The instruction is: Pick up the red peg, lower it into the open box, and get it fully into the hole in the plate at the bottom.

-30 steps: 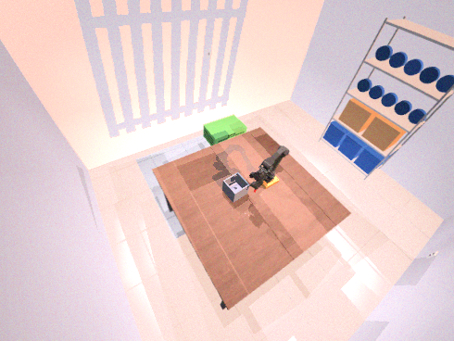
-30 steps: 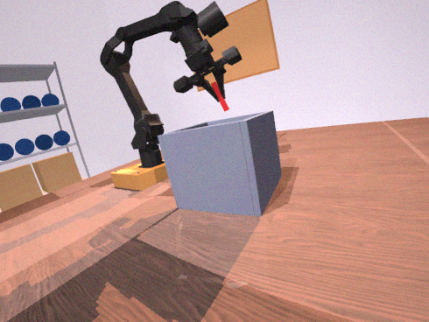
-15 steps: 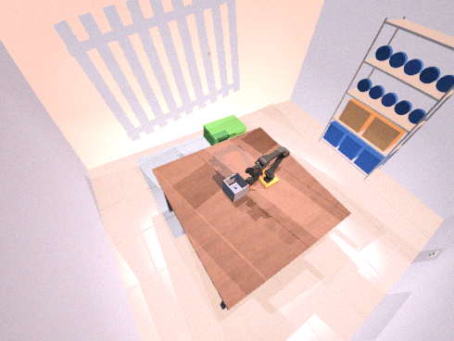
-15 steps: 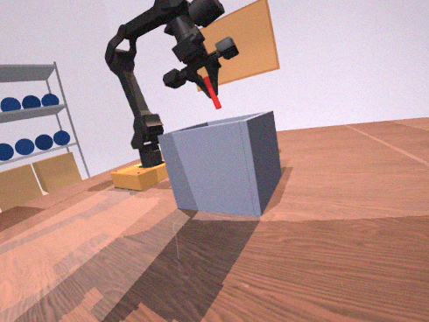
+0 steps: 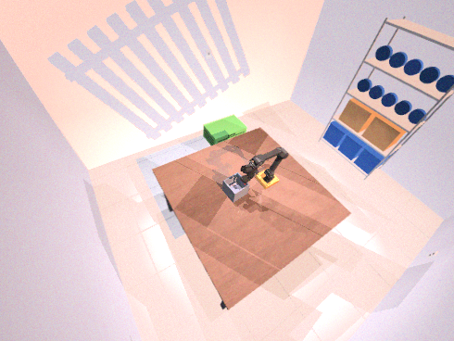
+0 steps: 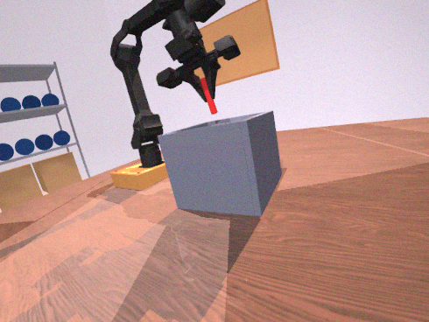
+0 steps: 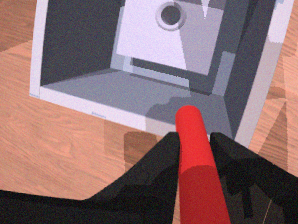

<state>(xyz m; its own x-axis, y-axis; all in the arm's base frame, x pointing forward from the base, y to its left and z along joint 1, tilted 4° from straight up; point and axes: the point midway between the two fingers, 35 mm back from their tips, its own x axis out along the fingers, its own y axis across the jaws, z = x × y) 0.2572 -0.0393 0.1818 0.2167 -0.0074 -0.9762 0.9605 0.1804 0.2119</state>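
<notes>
Now: gripper tip 40 mm short of the plate, 60 mm to the left of it and 140 mm above it. From my gripper tip the other things lie so: red peg 10 mm above.
</notes>
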